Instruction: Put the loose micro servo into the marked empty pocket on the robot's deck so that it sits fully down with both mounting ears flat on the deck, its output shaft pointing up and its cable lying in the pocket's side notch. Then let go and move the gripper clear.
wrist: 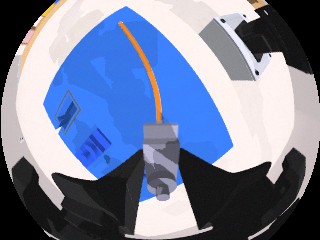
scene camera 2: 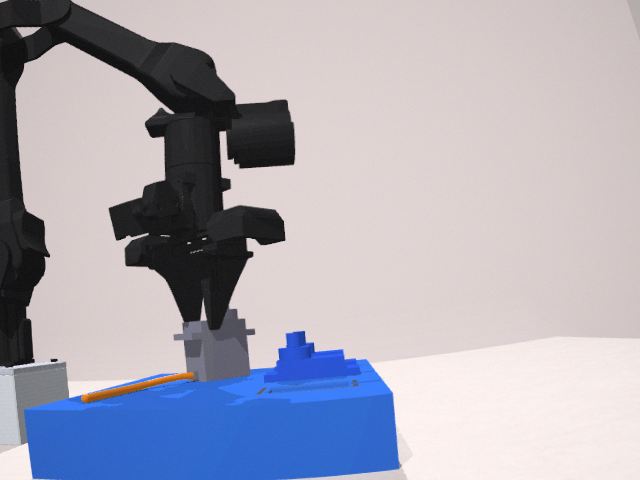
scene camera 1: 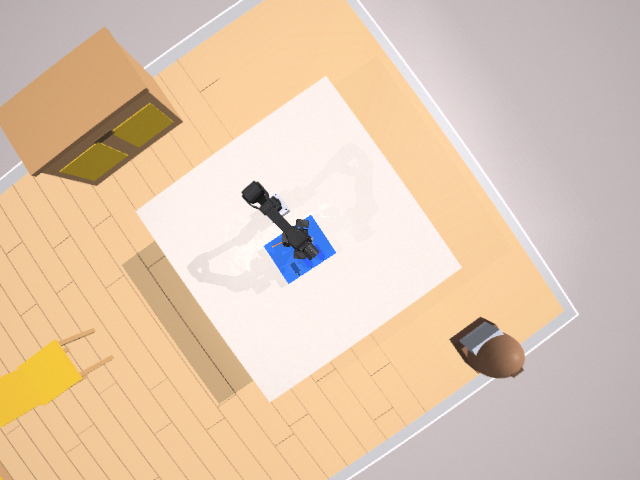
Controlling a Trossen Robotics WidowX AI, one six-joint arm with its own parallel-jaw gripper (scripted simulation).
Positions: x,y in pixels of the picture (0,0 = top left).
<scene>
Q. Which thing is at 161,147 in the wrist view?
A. A grey micro servo.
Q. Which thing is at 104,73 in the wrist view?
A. A blue deck.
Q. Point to a blue servo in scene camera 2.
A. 327,366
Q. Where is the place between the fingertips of my gripper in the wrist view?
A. At 161,153
</scene>
